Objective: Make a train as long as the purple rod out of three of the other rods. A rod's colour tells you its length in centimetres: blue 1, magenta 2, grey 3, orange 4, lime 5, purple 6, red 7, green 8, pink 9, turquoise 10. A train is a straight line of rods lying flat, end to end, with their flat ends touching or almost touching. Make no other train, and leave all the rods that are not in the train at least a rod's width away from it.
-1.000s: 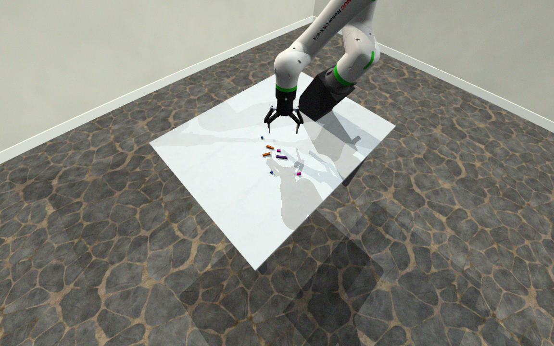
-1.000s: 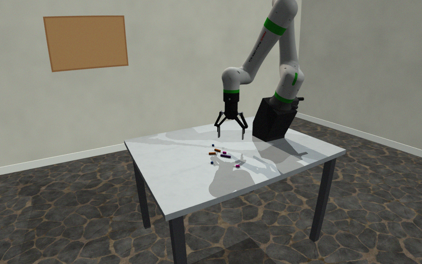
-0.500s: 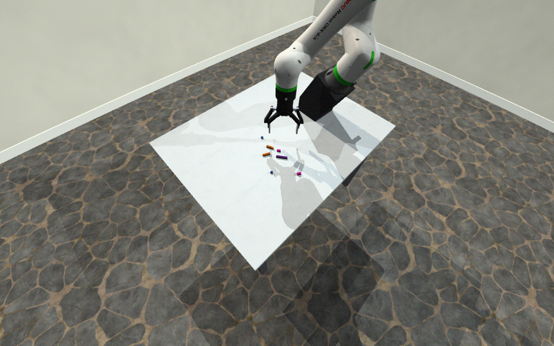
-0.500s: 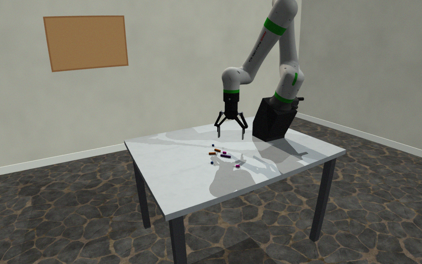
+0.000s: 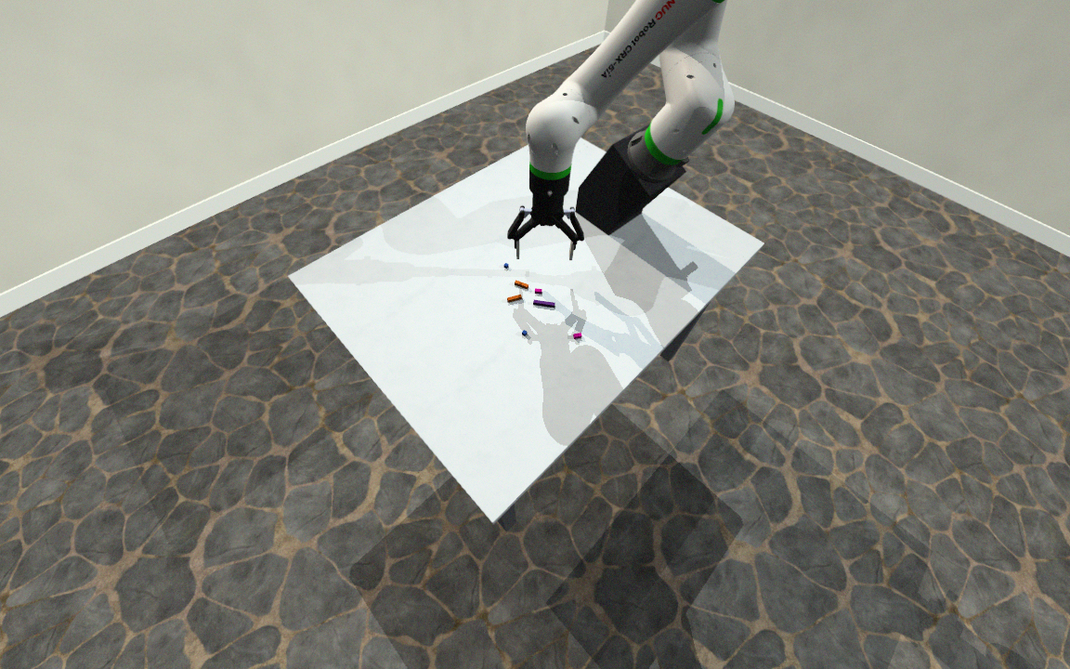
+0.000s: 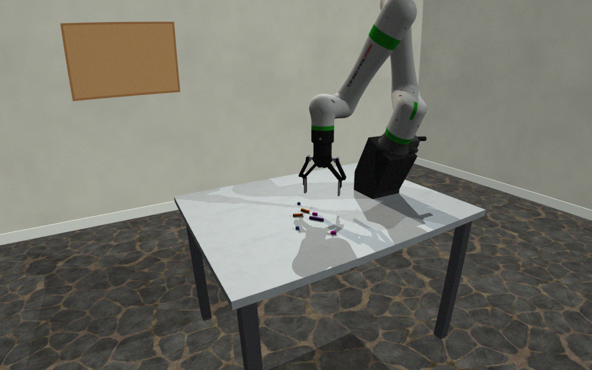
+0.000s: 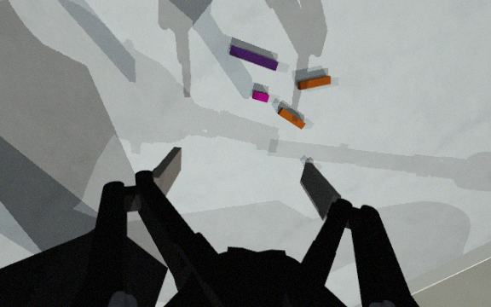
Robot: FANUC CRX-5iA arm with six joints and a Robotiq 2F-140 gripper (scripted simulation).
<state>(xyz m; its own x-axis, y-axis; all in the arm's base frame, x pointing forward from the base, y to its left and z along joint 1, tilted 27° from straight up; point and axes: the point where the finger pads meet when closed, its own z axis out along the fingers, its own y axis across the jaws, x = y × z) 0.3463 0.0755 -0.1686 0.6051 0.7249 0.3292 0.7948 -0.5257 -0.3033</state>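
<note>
Now: the purple rod 7 cm ahead of my hand, 9 cm to the left of it and 8 cm below it.
</note>
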